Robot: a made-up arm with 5 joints.
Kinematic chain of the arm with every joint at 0, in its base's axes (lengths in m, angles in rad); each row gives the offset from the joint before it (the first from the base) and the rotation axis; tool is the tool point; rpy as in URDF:
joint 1: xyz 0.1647 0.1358 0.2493 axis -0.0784 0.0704 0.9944
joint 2: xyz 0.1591 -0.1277 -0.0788 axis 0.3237 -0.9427 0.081
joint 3: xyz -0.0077 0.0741 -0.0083 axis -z
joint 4: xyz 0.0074 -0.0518 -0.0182 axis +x
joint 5: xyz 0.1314 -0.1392 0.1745 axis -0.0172 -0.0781 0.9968
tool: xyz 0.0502 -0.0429 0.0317 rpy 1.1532 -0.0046 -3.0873
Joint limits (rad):
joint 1: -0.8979..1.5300
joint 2: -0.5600..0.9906
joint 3: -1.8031..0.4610
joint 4: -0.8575..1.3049
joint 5: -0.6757..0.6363
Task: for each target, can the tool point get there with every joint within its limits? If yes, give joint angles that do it. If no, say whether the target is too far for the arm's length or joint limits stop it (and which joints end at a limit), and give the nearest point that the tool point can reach.
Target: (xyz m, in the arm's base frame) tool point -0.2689 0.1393 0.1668
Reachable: no: joint limits stop it (at a limit: joint 1, joint 2, joint 3, joint 5) | nearest point -0.0833 -0.1096 0.2794 | short by 0.330 m
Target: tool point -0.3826 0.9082 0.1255
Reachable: no: too far | nearest point -0.0290 0.5539 0.1378 | short by 0.501 m
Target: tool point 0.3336 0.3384 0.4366
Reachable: yes | joints 0.5826 0.2019 -1.0864 -0.6746 0.0573
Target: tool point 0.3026 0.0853 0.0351
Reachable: no: joint limits stop it (at a limit: joint 2, joint 3, joint 4, joint 5) | nearest point 0.5117 0.0190 -0.0757 | short by 0.246 m
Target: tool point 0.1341 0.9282 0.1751
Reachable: no: too far | nearest point 0.1729 0.6475 0.1631 | short by 0.284 m
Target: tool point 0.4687 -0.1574 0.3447
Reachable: yes | joints -0.6580 -0.3664 -0.3834 -0.6564 -0.2293
